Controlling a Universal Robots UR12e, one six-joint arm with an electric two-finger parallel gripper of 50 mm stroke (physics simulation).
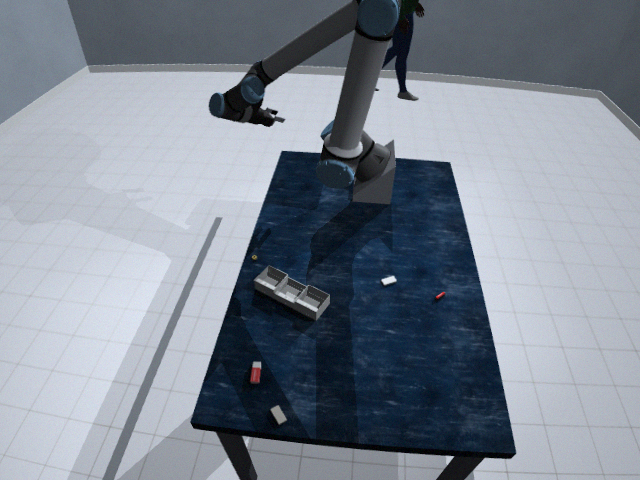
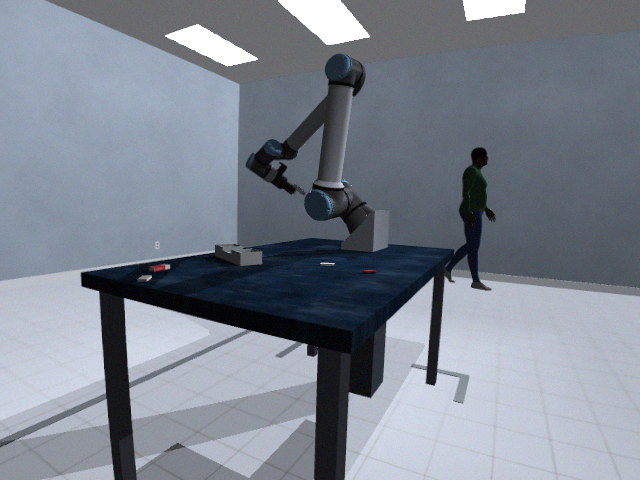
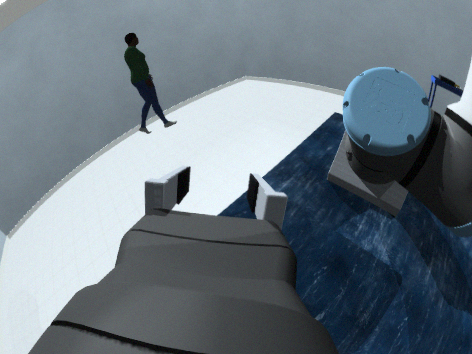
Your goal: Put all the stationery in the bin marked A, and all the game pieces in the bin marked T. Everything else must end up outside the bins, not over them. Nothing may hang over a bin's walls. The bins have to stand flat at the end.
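Places are measured from the arm's base along level axes (x ahead, y down, z left), in metres.
Pixels of known places: gripper, fingertip midpoint: (image 1: 280,116) (image 2: 303,192) (image 3: 218,181); arm's base, link origin: (image 1: 373,165) (image 2: 366,226).
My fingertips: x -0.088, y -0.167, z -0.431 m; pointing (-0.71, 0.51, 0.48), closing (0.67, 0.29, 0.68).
Ahead of a thing's pixels: the offset from my fingertips to its top centre. Level surfaces: height alone.
A grey tray of three joined bins {dx +0.774, dy +0.234, dz +0.172 m} (image 1: 316,313) (image 2: 248,258) stands on the table's left side; I cannot read its marks. A small yellow piece {dx +0.612, dy +0.272, dz +0.004 m} (image 1: 254,257) lies behind it, near the left edge. A white block {dx +0.668, dy +0.273, dz +0.502 m} (image 1: 388,280) (image 2: 326,264) and a small red piece {dx +0.718, dy +0.270, dz +0.681 m} (image 1: 439,295) (image 2: 369,271) lie to the right. A red and white block, like an eraser, {dx +1.078, dy +0.267, dz +0.116 m} (image 1: 255,372) (image 2: 159,268) and a beige block {dx +1.195, dy +0.273, dz +0.204 m} (image 1: 278,414) (image 2: 144,278) lie at the front left. My gripper (image 1: 279,115) (image 2: 300,190) (image 3: 218,181) is open and empty, high above and away from all of them.
The dark blue table {dy +0.280 m} (image 1: 423,372) (image 2: 289,294) carries the arm's grey base (image 1: 373,188) (image 2: 373,232) at its back. A person (image 1: 403,51) (image 2: 474,206) (image 3: 141,80) is on the floor behind the table. The arm's shadow falls across the table.
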